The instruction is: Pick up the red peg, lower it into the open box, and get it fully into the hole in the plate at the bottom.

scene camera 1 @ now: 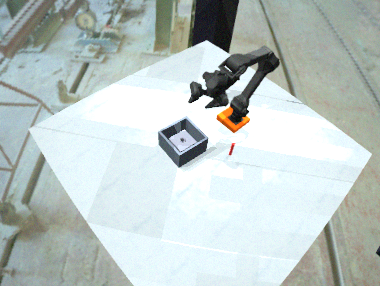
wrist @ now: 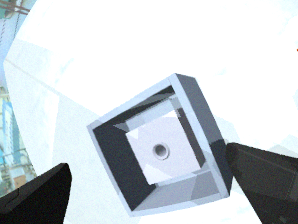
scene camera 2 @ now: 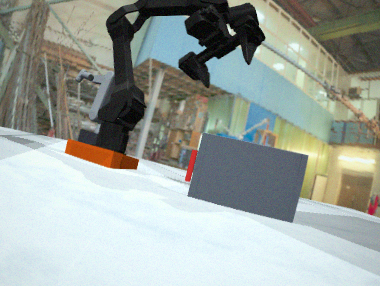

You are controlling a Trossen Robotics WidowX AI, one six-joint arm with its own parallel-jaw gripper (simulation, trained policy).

Labels:
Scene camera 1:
grey box: 180,159
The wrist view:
my gripper: 149,163
grey box: 213,182
pale plate: 166,148
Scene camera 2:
my gripper: 226,75
grey box: 250,177

